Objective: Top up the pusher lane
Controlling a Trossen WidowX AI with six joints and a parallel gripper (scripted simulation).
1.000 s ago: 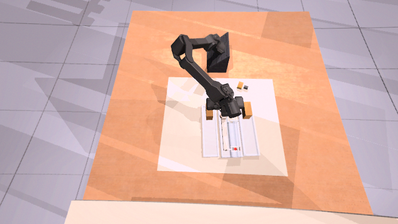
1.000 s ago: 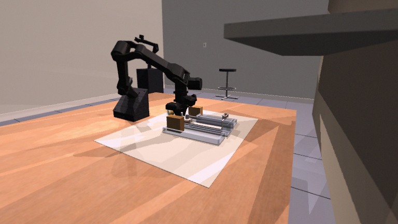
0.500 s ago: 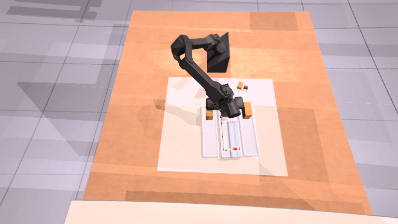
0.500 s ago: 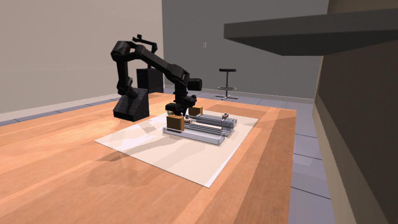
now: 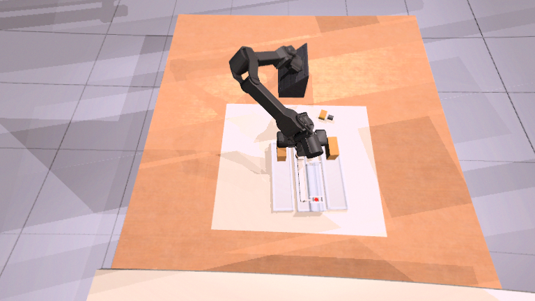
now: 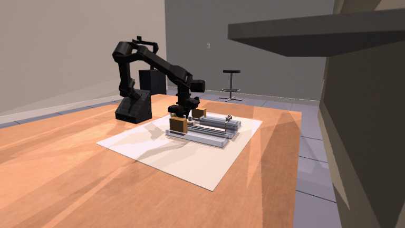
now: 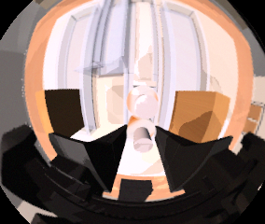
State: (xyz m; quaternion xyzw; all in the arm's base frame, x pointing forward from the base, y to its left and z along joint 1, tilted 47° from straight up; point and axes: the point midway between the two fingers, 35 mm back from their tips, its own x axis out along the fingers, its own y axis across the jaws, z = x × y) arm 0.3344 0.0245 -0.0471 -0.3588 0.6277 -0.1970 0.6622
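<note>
The sprung lane is 13 cm ahead of my gripper tip, 5 cm to the left of it and 1 cm below it. Round my gripper tip: red mark: 21 cm ahead, 8 cm to the left, 4 cm above.
</note>
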